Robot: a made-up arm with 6 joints.
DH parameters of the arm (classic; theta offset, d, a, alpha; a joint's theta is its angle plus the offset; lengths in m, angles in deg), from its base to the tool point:
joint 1: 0 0.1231 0 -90
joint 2: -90 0 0.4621 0
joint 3: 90 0.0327 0 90
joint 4: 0 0.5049 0 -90
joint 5: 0 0 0 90
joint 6: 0 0.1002 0 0
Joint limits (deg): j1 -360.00..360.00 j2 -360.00..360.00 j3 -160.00..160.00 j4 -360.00..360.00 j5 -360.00..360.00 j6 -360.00..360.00
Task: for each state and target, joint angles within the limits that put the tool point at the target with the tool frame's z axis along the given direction. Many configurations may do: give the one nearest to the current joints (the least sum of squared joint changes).
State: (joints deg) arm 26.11 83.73 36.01 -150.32 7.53 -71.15
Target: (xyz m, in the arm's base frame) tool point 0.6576 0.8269 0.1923 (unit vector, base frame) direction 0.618 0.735 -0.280
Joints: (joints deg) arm 49.71 80.09 7.90 -179.29 -18.27 -71.15
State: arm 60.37 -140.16 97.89 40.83 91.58 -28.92
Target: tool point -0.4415 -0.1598 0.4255 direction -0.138 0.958 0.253
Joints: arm 34.64 -118.38 108.03 61.55 80.13 -28.92
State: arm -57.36 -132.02 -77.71 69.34 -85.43 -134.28
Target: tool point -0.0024 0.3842 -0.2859 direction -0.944 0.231 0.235
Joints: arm -99.29 -81.92 -107.92 92.03 -104.15 -134.28
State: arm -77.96 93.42 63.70 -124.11 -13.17 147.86
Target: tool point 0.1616 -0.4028 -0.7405 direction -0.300 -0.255 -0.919
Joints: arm -67.50 125.55 49.23 -95.59 22.12 147.86
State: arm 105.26 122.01 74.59 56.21 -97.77 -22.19
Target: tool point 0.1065 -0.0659 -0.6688 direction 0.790 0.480 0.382
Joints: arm 119.69 156.26 59.99 102.52 -108.85 -22.19
